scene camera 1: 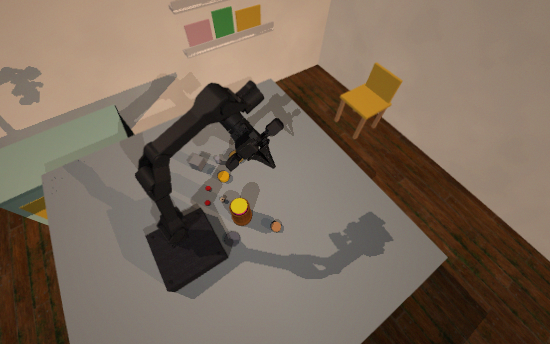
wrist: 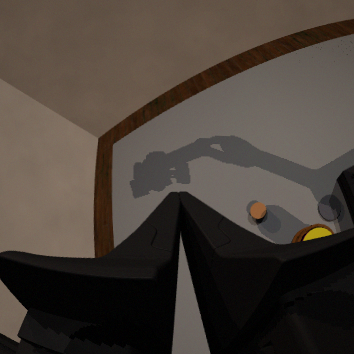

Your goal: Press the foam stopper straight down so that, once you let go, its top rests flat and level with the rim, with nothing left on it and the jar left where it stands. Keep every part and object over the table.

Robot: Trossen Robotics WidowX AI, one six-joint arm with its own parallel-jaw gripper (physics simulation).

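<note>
From the scene camera I can see my gripper (scene camera 1: 274, 167). The view at my wrist gives me the gripper (wrist: 177, 199) as well.
</note>
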